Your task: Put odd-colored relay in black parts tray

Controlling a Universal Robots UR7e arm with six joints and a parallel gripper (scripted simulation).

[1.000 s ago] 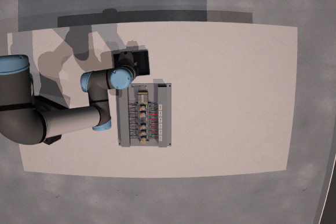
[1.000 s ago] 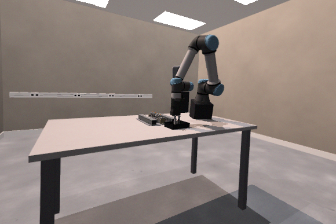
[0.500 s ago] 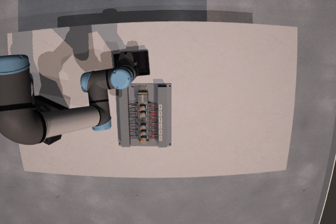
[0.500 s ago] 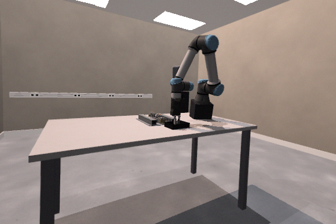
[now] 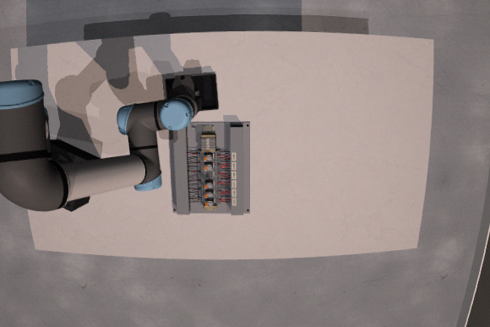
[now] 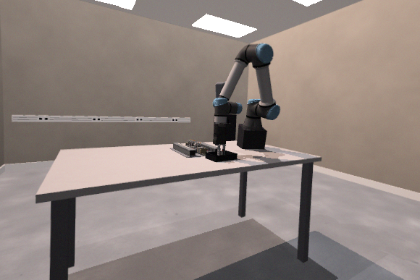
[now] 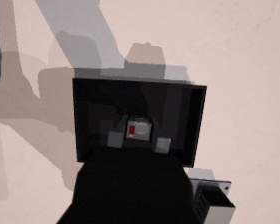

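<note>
Now: the black parts tray 2 cm below my hand. The rest, counted from my hand: relay panel (26 cm to the right, 2 cm below).
</note>
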